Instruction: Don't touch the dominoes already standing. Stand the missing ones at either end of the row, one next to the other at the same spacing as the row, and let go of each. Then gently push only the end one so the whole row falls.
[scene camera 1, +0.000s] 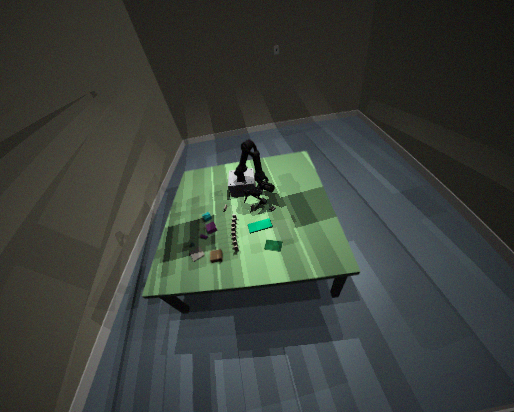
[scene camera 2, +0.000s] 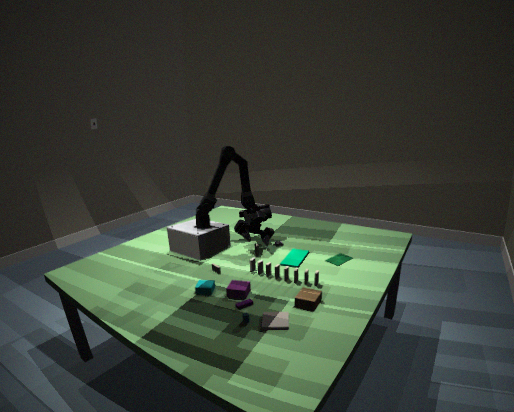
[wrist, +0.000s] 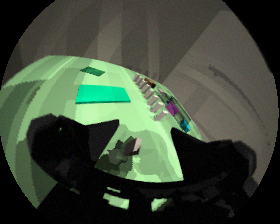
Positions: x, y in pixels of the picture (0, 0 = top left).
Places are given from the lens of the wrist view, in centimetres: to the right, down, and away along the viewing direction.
my gripper (wrist: 145, 126): 1, 2, 10
bright green plate (wrist: 87, 94): -14, -5, 14
